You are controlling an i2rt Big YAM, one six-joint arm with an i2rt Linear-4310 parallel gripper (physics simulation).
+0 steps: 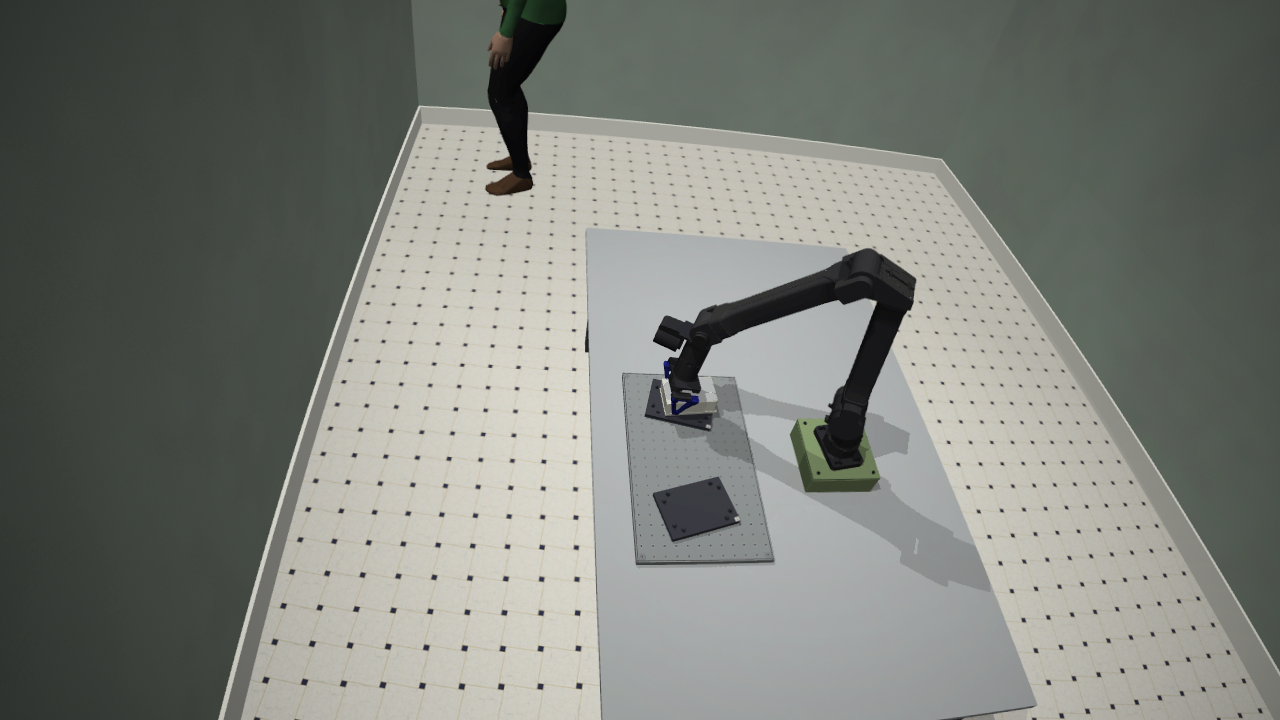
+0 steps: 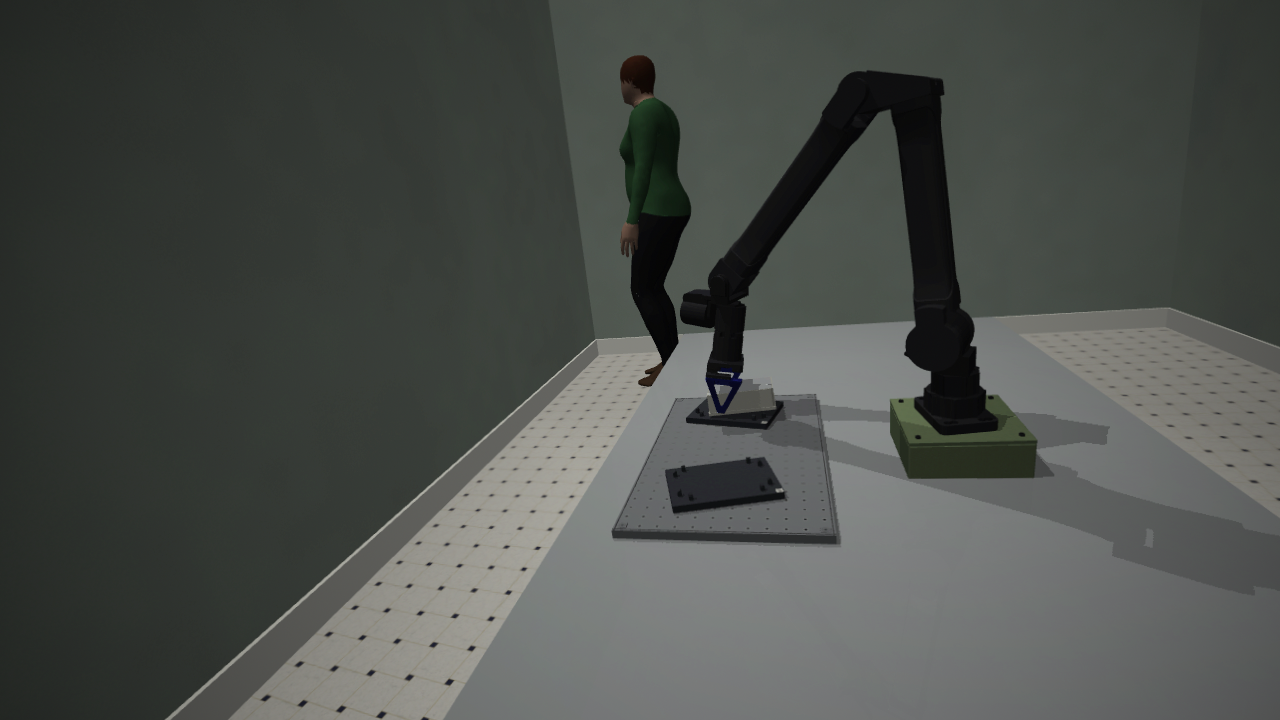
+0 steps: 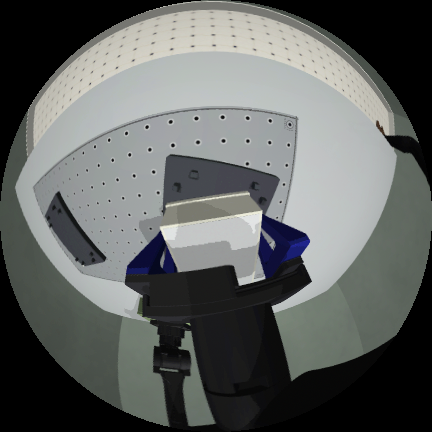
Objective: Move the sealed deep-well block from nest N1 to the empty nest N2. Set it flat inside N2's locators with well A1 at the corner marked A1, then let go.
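Where they show: gripper, fingertip midpoint: (image 1: 671, 401) (image 2: 721, 406) (image 3: 209, 216); arm's base, link origin: (image 1: 837, 447) (image 2: 953, 417) (image 3: 170, 323).
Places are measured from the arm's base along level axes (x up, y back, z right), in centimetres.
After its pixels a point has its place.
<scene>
The pale sealed deep-well block (image 1: 707, 403) {x 0.8, y -28.5, z 16.8 cm} (image 2: 756, 400) {x -0.7, y -29.2, z 16.8 cm} (image 3: 212, 214) {x 0.1, y -38.0, z 22.1 cm} is between the blue fingers of my gripper (image 1: 676, 394) {x -3.1, y -35.6, z 21.5 cm} (image 2: 723, 402) {x -3.1, y -35.6, z 21.5 cm} (image 3: 209, 216) {x -3.1, y -35.6, z 21.5 cm}, which is shut on it. The block is low over the far dark nest (image 1: 653, 408) {x -3.8, y -40.5, z 20.4 cm} (image 2: 702, 417) {x -3.8, y -39.7, z 18.3 cm} (image 3: 220, 175) {x -3.8, y -39.7, z 23.5 cm} and looks turned relative to that nest's edges. Whether its underside touches the nest is hidden. The near dark nest (image 1: 696, 508) {x -3.8, y -37.8, z -8.3 cm} (image 2: 723, 484) {x -3.8, y -37.3, z -9.3 cm} (image 3: 75, 232) {x -3.8, y -38.0, z -3.0 cm} holds no block; small locators stand around its edges. Each nest has a small white corner mark. The N1, N2 and A1 lettering is not readable.
Both nests are on a grey perforated board (image 1: 698, 461) {x -5.0, y -33.3, z 4.5 cm} (image 2: 640, 514) {x -5.0, y -49.7, z -14.4 cm} (image 3: 210, 130) {x -5.0, y -44.2, z 23.6 cm} on the table (image 1: 805, 626) {x -6.2, y -22.0, z -37.9 cm} (image 2: 805, 626) {x -6.3, y -30.6, z -37.3 cm}. The arm stands on a green base block (image 1: 841, 480) {x -1.0, y -2.2, z -8.4 cm} (image 2: 971, 460) {x -3.3, y -0.9, z -8.6 cm} at the board's right. A person (image 1: 514, 89) (image 2: 657, 161) stands beyond the table.
</scene>
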